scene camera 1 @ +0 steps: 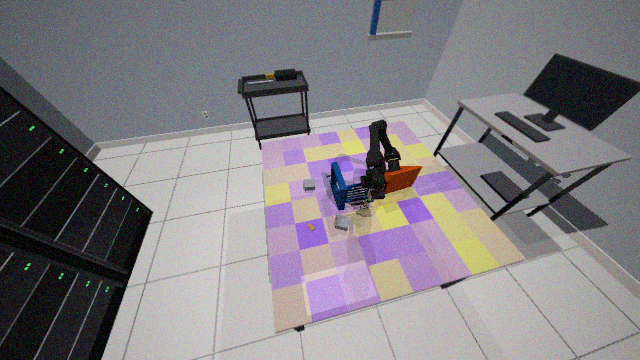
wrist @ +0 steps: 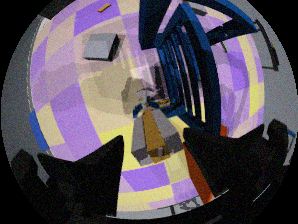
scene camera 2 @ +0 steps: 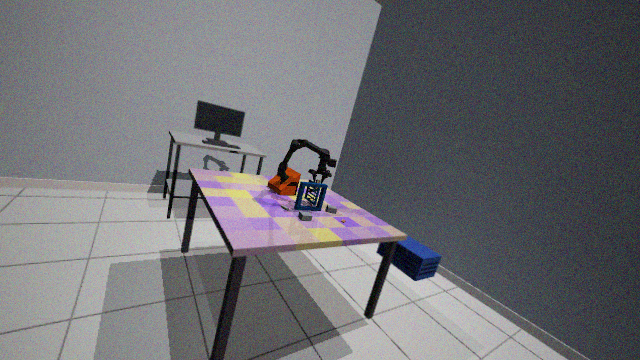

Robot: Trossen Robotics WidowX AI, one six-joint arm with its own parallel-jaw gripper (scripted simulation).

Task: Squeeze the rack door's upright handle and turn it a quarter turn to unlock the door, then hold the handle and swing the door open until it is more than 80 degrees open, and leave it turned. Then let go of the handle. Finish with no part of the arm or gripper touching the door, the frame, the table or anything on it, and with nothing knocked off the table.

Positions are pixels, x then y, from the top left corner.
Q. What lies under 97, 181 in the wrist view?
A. The gripper.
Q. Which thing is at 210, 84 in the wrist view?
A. A barred door.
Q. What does the gripper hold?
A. Nothing.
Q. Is the gripper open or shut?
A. Open.
